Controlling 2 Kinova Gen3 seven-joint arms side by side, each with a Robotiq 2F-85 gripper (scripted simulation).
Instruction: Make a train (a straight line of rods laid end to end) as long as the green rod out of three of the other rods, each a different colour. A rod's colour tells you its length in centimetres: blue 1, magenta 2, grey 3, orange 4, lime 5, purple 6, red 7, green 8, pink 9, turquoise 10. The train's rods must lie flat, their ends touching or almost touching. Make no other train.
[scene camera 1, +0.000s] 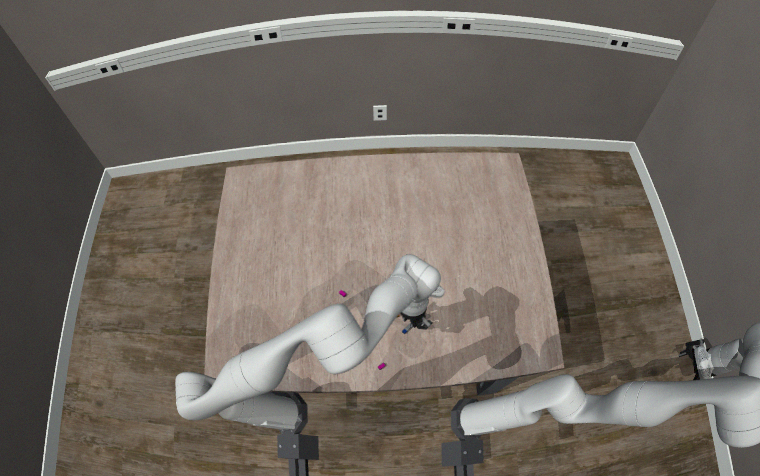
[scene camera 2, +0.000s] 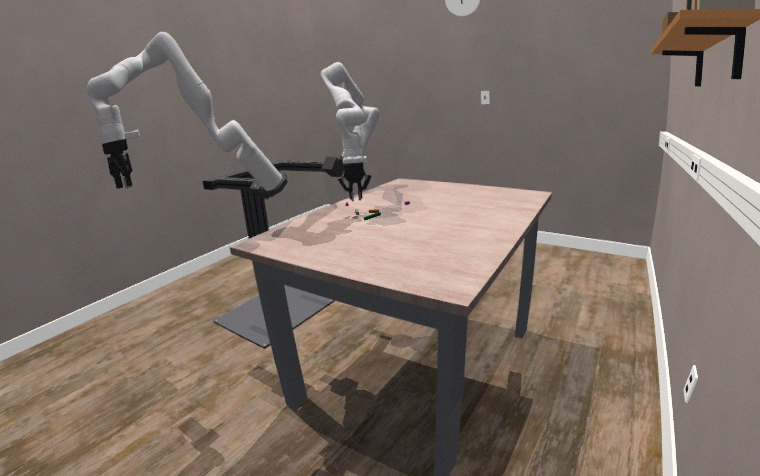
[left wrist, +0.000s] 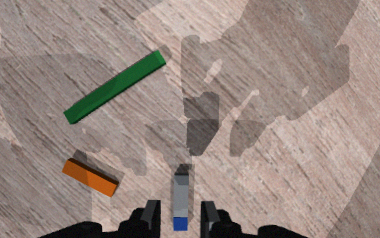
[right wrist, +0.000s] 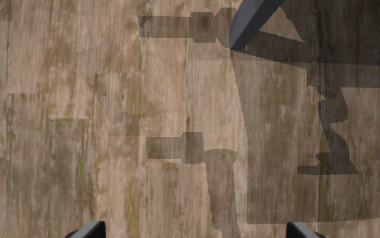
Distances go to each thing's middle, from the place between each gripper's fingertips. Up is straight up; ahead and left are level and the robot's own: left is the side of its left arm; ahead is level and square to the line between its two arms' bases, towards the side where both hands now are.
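Scene:
The orange rod (left wrist: 73, 168) has my left gripper 70 mm above it, 40 mm to the right of it and 50 mm short of it. As for the green rod (left wrist: 153, 62), that one's 10 mm to the right of my left hand, 90 mm ahead of it and 70 mm below it.
With the green rod, my right hand (scene camera 2: 124, 187) is 280 mm above it, 340 mm short of it and 780 mm to the right of it. The orange rod, counting from my right hand, is 310 mm ahead, 280 mm below and 830 mm to the left.

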